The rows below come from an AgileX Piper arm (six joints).
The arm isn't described. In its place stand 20 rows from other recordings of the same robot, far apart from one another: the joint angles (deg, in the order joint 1, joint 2, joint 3, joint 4, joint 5, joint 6), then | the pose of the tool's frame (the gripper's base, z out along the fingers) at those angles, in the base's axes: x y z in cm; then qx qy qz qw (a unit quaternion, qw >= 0).
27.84 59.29 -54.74 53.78 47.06 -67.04 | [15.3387, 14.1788, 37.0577, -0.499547, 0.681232, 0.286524, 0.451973]
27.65 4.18 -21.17 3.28 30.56 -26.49 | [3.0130, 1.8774, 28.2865, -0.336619, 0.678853, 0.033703, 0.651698]
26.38 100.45 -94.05 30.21 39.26 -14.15 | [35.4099, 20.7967, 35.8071, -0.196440, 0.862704, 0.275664, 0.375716]
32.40 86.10 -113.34 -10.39 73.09 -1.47 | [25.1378, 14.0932, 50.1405, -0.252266, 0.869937, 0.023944, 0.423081]
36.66 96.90 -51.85 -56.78 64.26 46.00 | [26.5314, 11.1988, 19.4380, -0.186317, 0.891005, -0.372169, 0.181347]
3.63 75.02 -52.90 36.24 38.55 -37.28 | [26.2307, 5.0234, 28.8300, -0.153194, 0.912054, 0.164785, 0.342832]
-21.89 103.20 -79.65 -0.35 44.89 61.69 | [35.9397, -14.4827, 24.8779, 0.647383, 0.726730, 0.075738, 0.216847]
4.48 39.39 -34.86 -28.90 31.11 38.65 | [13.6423, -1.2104, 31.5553, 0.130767, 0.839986, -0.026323, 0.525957]
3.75 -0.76 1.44 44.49 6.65 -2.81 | [5.5589, 1.1044, 19.7968, 0.202289, 0.680359, 0.297290, 0.638599]
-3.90 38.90 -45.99 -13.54 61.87 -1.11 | [10.1833, -2.5775, 33.7084, 0.006256, 0.932622, -0.131540, 0.335969]
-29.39 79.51 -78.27 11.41 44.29 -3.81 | [27.1399, -13.8435, 38.8190, 0.234778, 0.873465, -0.029988, 0.425487]
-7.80 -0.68 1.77 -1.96 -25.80 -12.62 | [4.4640, -0.4748, 24.2350, -0.035273, 0.501104, -0.162684, 0.849226]
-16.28 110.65 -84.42 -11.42 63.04 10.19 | [36.7055, -12.3926, 21.4268, 0.187983, 0.976700, -0.093335, 0.044809]
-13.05 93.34 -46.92 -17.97 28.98 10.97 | [27.8966, -7.8624, 16.9139, 0.083445, 0.977351, -0.100849, 0.166287]
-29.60 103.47 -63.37 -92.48 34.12 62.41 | [30.8717, -23.4026, 22.0913, 0.131646, 0.843075, -0.450467, 0.262629]
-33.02 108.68 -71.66 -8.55 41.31 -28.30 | [31.1856, -21.3328, 17.7220, -0.007599, 0.987840, -0.122564, 0.095356]
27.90 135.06 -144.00 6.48 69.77 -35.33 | [45.1711, 25.0072, 30.2108, -0.497637, 0.814342, 0.037311, 0.296331]
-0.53 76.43 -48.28 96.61 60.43 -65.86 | [25.6064, 7.6256, 31.8918, -0.079323, 0.738038, 0.539485, 0.397447]
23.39 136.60 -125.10 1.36 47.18 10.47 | [49.2464, 21.4732, 20.9113, -0.101978, 0.944657, 0.101063, 0.294974]
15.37 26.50 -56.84 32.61 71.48 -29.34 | [0.8847, 5.0659, 40.3952, -0.363434, 0.775791, 0.222813, 0.465208]
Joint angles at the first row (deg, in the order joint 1, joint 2, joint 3, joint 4, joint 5, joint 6):
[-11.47 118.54 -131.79 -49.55 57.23 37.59]
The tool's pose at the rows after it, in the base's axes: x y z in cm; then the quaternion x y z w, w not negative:
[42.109, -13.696, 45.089, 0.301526, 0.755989, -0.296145, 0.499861]
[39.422, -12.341, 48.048, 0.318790, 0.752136, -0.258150, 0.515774]
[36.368, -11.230, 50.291, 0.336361, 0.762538, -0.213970, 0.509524]
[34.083, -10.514, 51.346, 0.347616, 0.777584, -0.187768, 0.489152]
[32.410, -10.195, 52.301, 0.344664, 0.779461, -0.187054, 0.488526]
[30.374, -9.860, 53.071, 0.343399, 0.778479, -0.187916, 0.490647]
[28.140, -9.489, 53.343, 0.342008, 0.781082, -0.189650, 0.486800]
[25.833, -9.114, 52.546, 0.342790, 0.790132, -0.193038, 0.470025]
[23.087, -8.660, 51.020, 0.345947, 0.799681, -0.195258, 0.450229]
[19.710, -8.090, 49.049, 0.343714, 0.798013, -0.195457, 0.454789]
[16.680, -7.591, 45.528, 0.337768, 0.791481, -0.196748, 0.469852]
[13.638, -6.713, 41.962, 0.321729, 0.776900, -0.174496, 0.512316]
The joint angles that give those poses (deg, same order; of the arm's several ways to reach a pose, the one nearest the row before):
[-10.57 114.34 -131.79 -47.92 58.17 37.59]
[-9.74 109.57 -131.93 -43.77 60.72 37.07]
[-9.54 104.92 -132.17 -37.57 65.53 35.07]
[-9.54 101.82 -132.17 -33.37 70.64 33.26]
[-9.54 99.23 -131.29 -32.77 72.05 31.87]
[-9.53 95.31 -128.04 -32.77 72.33 31.45]
[-9.54 90.54 -122.93 -32.77 72.46 31.22]
[-9.53 84.77 -114.75 -32.87 72.47 31.67]
[-9.53 77.81 -104.43 -33.00 72.09 32.79]
[-9.53 68.80 -91.67 -33.87 68.36 34.98]
[-9.54 59.14 -76.02 -36.17 61.55 39.06]
[-9.54 48.73 -61.29 -37.33 52.20 43.13]

